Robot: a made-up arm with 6 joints.
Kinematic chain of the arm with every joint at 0, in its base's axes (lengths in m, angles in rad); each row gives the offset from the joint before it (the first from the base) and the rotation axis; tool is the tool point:
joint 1: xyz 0 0 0.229 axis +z
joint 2: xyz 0 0.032 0 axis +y
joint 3: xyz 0 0 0.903 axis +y
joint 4: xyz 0 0 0.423 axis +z
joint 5: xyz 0 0 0 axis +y
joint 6: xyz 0 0 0.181 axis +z
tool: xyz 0 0 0
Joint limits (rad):
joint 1: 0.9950..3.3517
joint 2: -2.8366..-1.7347
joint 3: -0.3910..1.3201
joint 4: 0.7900..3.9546
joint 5: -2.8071..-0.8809
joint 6: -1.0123..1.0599
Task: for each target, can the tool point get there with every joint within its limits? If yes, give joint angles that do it. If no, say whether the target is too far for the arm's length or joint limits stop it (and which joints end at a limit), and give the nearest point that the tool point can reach.
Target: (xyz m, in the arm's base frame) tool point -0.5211 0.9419 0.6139
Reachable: no: joint limits stop it (at a limit: joint 1, joint 2, joint 3) | nearest point 0.8820 0.2681 0.4839 | short by 1.562 m
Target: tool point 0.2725 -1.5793 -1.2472
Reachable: no: too far | nearest point 0.1825 -1.0579 -0.7599 | short by 0.719 m
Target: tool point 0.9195 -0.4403 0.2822
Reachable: yes | joints 2.6495 -1.9367 1.1095 2.6820 -1.7900 -0.1549
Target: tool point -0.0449 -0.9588 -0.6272
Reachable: yes | joints 1.3939 -2.6232 0.8501 1.7662 -1.0788 -0.6762
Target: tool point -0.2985 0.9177 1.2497
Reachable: no: joint limits stop it (at a limit: joint 1, joint 2, joint 3) | nearest point 0.9029 0.2668 0.5512 | short by 1.535 m
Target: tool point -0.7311 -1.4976 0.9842
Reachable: no: too far | nearest point -0.5500 -1.1266 0.5035 | short by 0.634 m
